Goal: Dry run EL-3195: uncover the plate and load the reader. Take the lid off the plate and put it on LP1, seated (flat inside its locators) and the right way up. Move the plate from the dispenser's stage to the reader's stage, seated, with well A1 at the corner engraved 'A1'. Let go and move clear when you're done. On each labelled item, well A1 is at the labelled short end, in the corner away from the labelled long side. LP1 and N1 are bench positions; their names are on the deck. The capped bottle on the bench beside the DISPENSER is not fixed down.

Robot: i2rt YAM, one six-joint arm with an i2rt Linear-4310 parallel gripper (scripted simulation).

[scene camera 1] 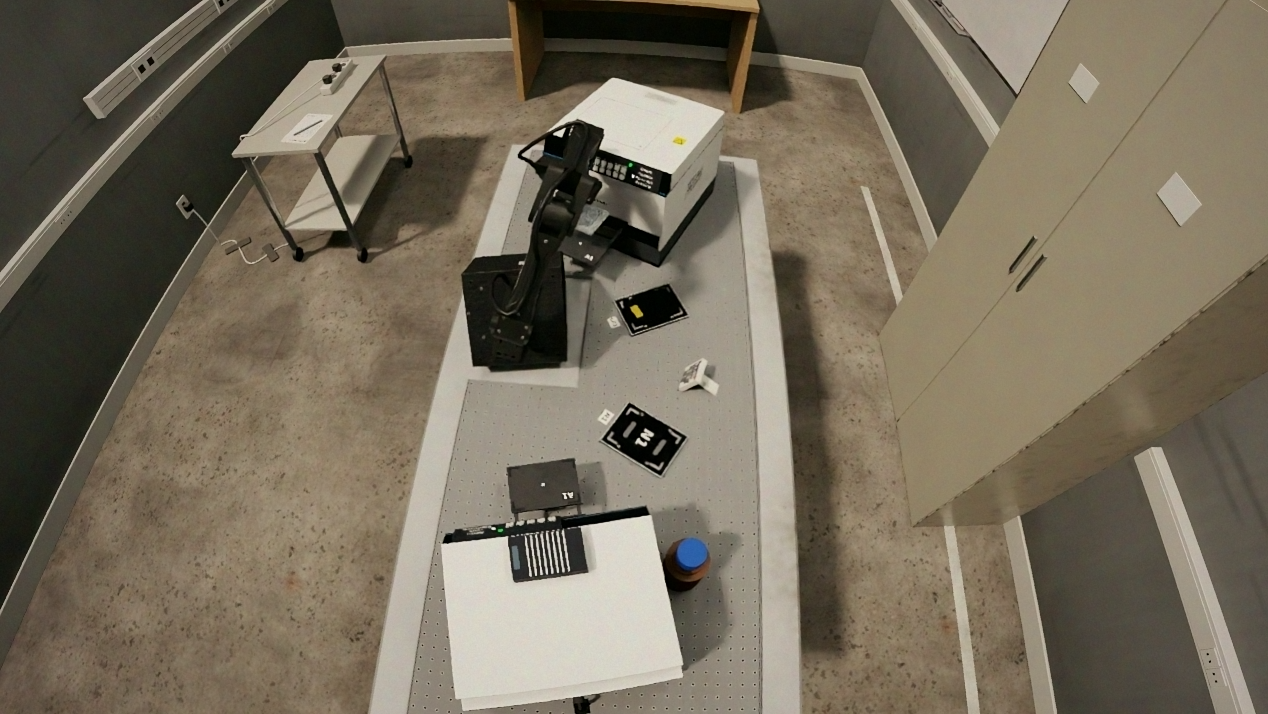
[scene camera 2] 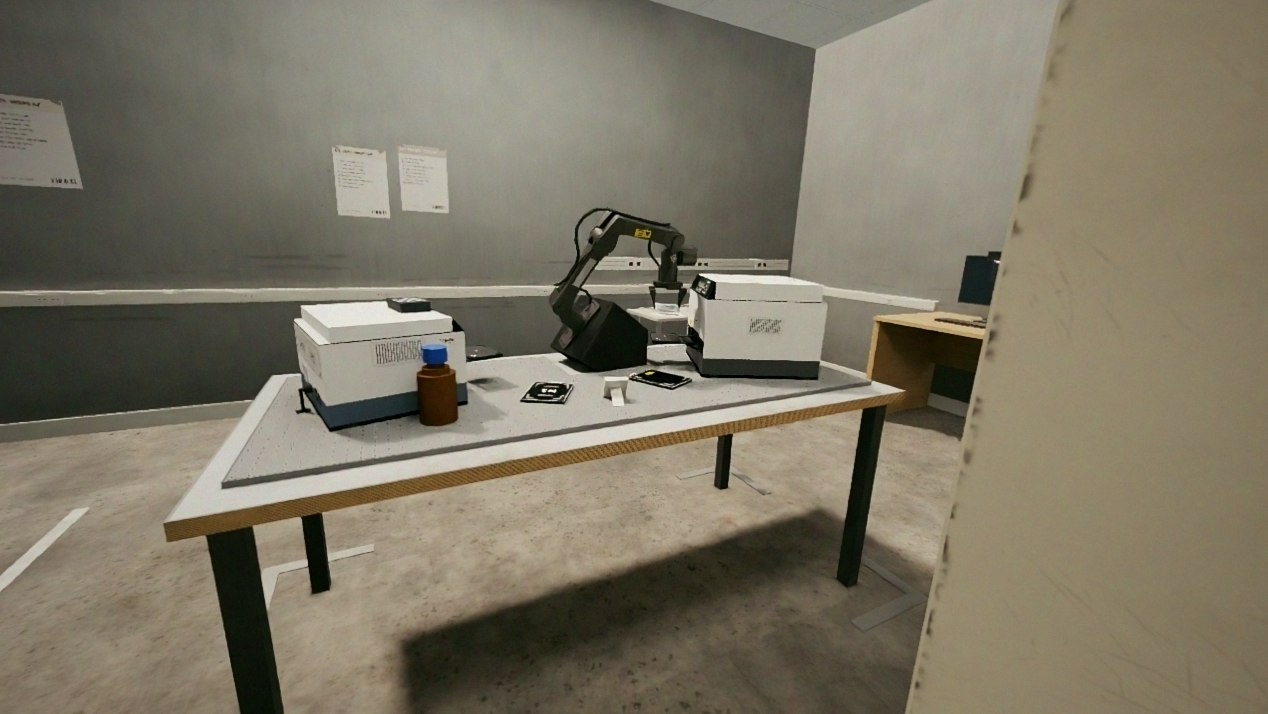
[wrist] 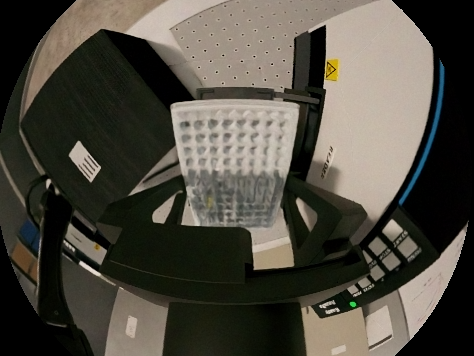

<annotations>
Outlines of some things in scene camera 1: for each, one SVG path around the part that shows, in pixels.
A lid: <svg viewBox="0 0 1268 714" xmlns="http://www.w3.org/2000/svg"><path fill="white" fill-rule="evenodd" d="M667 287L623 301L623 305L635 327L681 312Z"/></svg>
A small white item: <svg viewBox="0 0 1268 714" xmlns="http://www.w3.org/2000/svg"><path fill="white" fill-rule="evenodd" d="M686 367L678 388L679 390L685 391L699 384L716 396L719 385L703 374L707 363L705 359L701 359Z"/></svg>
A blue-capped bottle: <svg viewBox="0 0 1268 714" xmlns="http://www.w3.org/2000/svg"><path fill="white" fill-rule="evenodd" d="M698 539L681 539L669 547L664 559L665 561L662 564L662 570L666 586L671 590L686 592L693 589L709 570L711 563L709 551L705 544Z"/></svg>
</annotations>
